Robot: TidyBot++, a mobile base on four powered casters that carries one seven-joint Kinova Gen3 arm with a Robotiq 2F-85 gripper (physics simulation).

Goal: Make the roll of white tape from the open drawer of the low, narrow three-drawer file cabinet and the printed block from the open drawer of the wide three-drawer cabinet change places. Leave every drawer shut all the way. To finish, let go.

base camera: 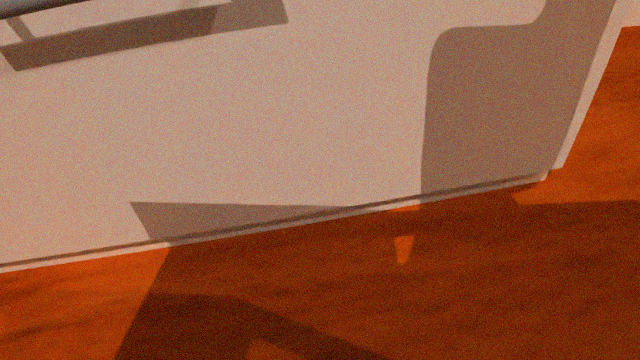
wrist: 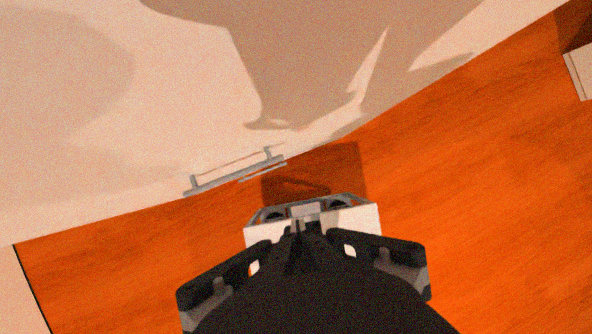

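A pale cabinet [base camera: 250, 125] [wrist: 175, 90] fills much of both views; which of the two cabinets it is cannot be told. Its grey bar handle [base camera: 40, 6] [wrist: 235, 176] shows at the top left in the base camera view and left of centre in the wrist view. My gripper [wrist: 298, 228] is shut and empty, its fingertips together, below and to the right of that handle in the wrist view. The white tape and the printed block do not show in either view, and no drawer's inside shows.
My white mobile base [wrist: 357, 220] stands on the orange-brown floor [base camera: 450, 300] [wrist: 475, 175], behind the fingertips in the wrist view. A pale block-shaped piece [wrist: 582, 72] shows at the right edge, and another pale surface [wrist: 17, 300] at the lower left. Arm shadows cross the cabinet.
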